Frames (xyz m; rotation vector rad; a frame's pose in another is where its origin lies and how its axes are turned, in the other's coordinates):
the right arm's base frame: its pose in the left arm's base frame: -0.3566 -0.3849 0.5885 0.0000 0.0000 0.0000
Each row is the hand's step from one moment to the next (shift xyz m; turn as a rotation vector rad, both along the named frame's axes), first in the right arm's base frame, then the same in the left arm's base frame.
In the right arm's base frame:
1: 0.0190 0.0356 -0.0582 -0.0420 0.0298 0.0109
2: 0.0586 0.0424 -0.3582 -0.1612 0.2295 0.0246
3: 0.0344 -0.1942 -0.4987 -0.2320 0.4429 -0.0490
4: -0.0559 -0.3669 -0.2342 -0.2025 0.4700 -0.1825
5: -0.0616 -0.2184 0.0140 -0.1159 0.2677 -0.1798
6: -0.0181 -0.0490 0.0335 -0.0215 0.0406 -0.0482
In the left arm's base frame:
1: 0.0190 0.0356 -0.0582 -0.0420 0.0298 0.0109
2: 0.0586 0.0424 -0.3582 -0.1612 0.2295 0.0246
3: 0.0344 -0.1942 -0.4987 -0.2320 0.4429 -0.0490
4: -0.0559 -0.3669 -0.2342 -0.2025 0.4700 -0.1825
5: -0.0616 -0.2184 0.0140 -0.1159 0.2677 -0.1798
6: -0.0181 -0.0490 0.0335 -0.0215 0.0406 -0.0482

